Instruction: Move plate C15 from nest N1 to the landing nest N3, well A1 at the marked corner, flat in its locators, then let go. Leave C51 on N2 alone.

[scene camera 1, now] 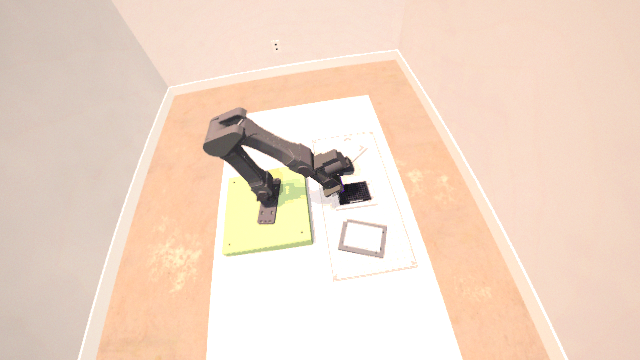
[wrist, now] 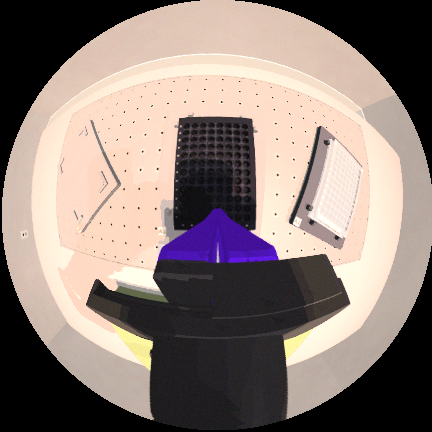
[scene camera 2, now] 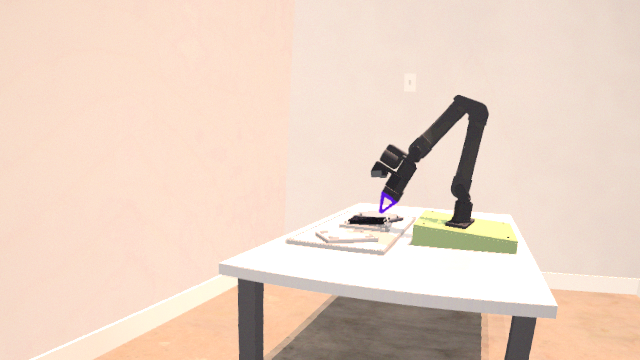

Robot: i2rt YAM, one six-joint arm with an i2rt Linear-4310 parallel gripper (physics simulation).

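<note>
A black many-welled plate (scene camera 1: pixel 356 192) (scene camera 2: pixel 367 220) (wrist: pixel 216 155) lies in the middle nest (scene camera 1: pixel 358 205) (wrist: pixel 261 165). A pale plate (wrist: pixel 340 187) lies in the grey nest (scene camera 1: pixel 362 254) (wrist: pixel 312 170), at the right in the wrist view. Their labels are too small to read, so I cannot tell which is C15 or C51. An empty, turned nest (wrist: pixel 92 167) with corner locators, at the left in the wrist view, fits N3; the arm partly hides it in scene camera 1. My gripper (scene camera 2: pixel 381 211) (wrist: pixel 217 214) is shut and empty, its tip above the black plate's near end.
The nests stand on a perforated board (scene camera 1: pixel 334 265) (wrist: pixel 135 112) on the white table (scene camera 1: pixel 270 310) (scene camera 2: pixel 450 280). The arm stands on a yellow-green block (scene camera 1: pixel 250 237) (scene camera 2: pixel 462 242) beside the board. The wrist camera and its mount sit above the fingers.
</note>
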